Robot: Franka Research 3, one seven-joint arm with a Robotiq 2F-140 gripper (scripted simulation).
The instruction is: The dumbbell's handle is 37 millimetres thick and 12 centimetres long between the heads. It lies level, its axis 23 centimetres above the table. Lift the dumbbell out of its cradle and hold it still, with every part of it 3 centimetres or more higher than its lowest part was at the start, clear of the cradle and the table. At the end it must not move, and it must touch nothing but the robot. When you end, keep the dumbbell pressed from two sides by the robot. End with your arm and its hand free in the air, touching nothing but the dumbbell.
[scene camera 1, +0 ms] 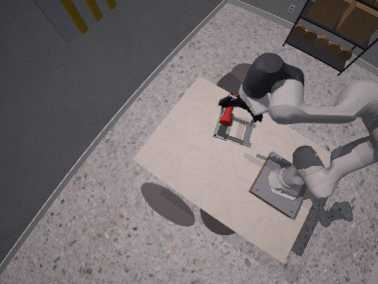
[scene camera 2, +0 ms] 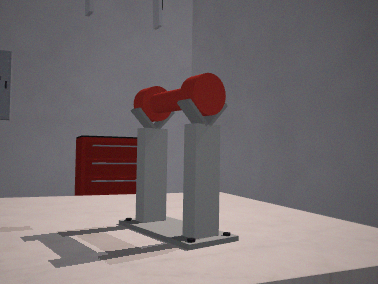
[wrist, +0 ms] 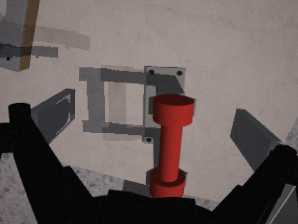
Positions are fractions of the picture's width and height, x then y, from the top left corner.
Scene:
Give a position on a dumbbell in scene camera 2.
0.55,0.33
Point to a dumbbell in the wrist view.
0.58,0.50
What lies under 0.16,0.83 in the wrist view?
My gripper.

